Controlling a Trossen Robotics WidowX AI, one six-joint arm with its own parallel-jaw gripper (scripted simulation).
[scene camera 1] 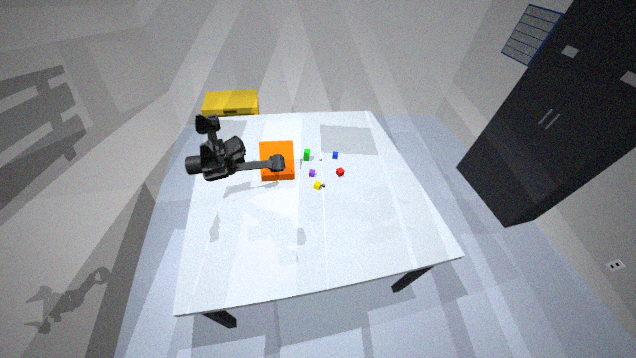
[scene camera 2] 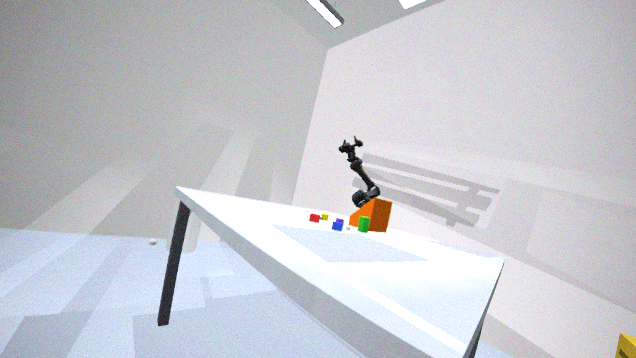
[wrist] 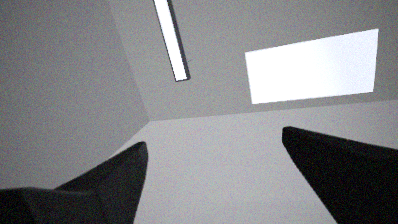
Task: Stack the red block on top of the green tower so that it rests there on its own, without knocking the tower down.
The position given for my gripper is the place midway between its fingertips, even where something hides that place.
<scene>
My gripper (scene camera 1: 199, 129) is open and holds nothing.
My gripper shows as well in the wrist view (wrist: 215, 141).
</scene>
